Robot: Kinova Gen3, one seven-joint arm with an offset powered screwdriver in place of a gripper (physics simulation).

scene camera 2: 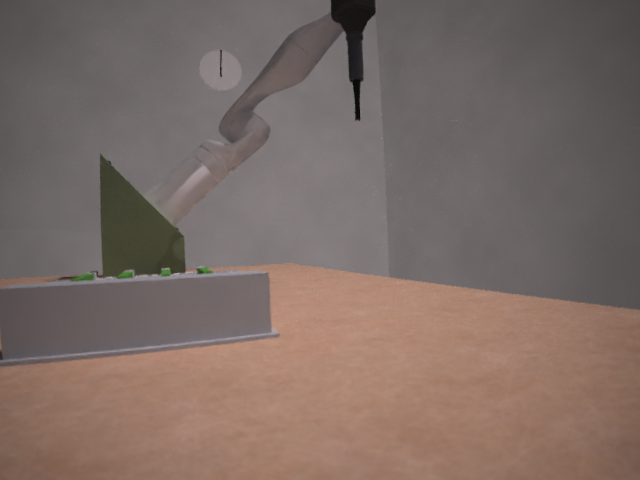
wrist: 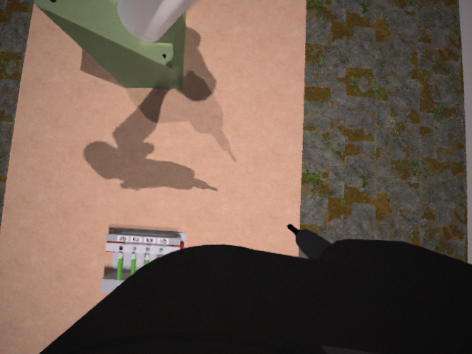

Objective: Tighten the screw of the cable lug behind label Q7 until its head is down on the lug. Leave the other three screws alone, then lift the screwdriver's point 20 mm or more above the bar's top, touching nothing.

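Frame: origin at the arm's base, x ahead, y left, z up, level; metres.
Seen in the pictures: hand, tool point: [scene camera 2: 358,121] [wrist: 289,226]; arm's base, link origin: [scene camera 2: 157,213] [wrist: 141,18].
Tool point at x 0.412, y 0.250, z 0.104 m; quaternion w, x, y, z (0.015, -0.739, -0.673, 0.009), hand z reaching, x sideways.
Offsets run from my tool point to a thing's top centre. "spot": to the spot under its first point. Level surfaces: height alone.
The black screwdriver @[0.001 m ahead, 0.000 m left, 0.064 m up] [scene camera 2: 357,100] [wrist: 294,229] points straight down in the scene view, high above and right of the grey terminal block @[0.112 m ahead, 0.302 m right, 0.196 m down] [scene camera 2: 134,316] [wrist: 111,285], touching nothing. In the wrist view its tip shows right of the block. It has no fingers. Green cables @[spot: 0.121 m ahead, 0.287 m right, 0.196 m down] [scene camera 2: 165,271] [wrist: 120,268] lie in a row on the block. A white label strip @[0.055 m ahead, 0.296 m right, 0.204 m down] [wrist: 142,240] runs behind them; its small, inverted lettering is too blurred to identify Q7 surely. A dark screw head @[spot: 0.071 m ahead, 0.344 m right, 0.196 m down] [wrist: 121,248] shows at the row's left; a small dark part @[spot: 0.087 m ahead, 0.344 m right, 0.196 m down] [scene camera 2: 94,272] stands up at the left in the scene view. Screw heights are unclear.
The green arm mount [scene camera 2: 136,232] [wrist: 110,35] stands behind the block on the tan table @[0.246 m down] [scene camera 2: 413,372] [wrist: 250,100]. A red end piece @[spot: 0.075 m ahead, 0.209 m right, 0.227 m down] [wrist: 182,244] is at the block's right. The arm's shadows fall between mount and block. Black tool housing [wrist: 250,305] hides part of the block.
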